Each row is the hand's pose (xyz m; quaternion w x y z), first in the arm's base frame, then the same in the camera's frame.
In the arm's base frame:
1: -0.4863 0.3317 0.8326 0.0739 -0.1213 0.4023 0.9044
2: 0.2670 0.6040 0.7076 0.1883 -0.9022 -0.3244 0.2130
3: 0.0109 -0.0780 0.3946 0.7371 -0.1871 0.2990 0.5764
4: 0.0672 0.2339 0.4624 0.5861 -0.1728 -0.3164 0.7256
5: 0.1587 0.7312 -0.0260 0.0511 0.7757 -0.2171 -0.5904
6: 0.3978 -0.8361 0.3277 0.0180 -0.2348 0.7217 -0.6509
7: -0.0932 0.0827 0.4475 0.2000 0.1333 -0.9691 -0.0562
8: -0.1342 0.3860 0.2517 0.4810 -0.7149 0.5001 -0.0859
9: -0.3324 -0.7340 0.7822 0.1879 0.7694 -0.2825 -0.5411
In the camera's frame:
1: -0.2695 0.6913 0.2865 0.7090 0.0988 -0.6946 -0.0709
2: -0.2719 0.4216 -0.4780 0.6134 0.1543 0.4457 -0.6335
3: 0.3945 0.6583 -0.1195 0.3297 0.6001 -0.5660 -0.4592
4: 0.1322 0.4945 -0.2164 0.2979 0.0825 -0.4528 -0.8363
5: 0.1193 -0.2010 -0.3181 0.9640 0.1794 0.0051 -0.1962
6: 1.0413 1.1332 -0.4111 0.0500 -0.6846 -0.3690 -0.6266
7: 0.2279 0.5856 -0.0394 0.4347 0.4708 -0.2014 0.7408
8: 0.1368 0.2347 -0.0149 0.4258 0.8732 0.2152 -0.0998
9: 0.5538 1.3865 0.2584 0.9882 0.1347 0.0506 -0.0520

